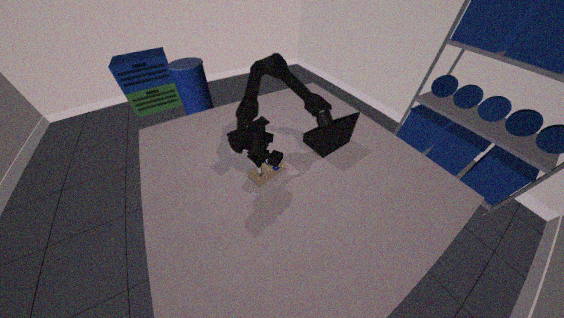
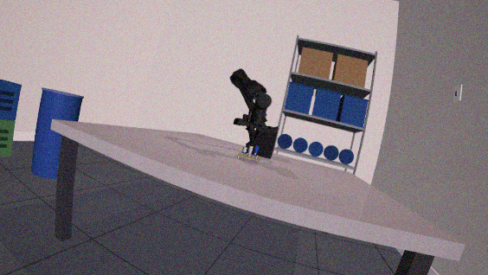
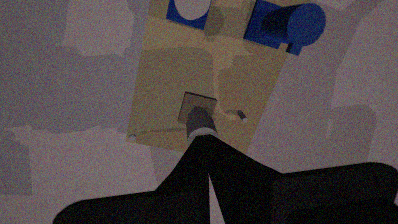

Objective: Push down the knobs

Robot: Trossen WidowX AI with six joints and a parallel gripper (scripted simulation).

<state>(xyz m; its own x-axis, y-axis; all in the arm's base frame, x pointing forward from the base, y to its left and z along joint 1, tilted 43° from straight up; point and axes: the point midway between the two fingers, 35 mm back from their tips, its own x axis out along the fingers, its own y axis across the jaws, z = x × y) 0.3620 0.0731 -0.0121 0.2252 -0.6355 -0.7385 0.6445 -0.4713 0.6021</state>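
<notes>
The grey knob is 20 mm below my gripper tip. Round my gripper tip: blue knob (70 mm behind, 10 mm below).
</notes>
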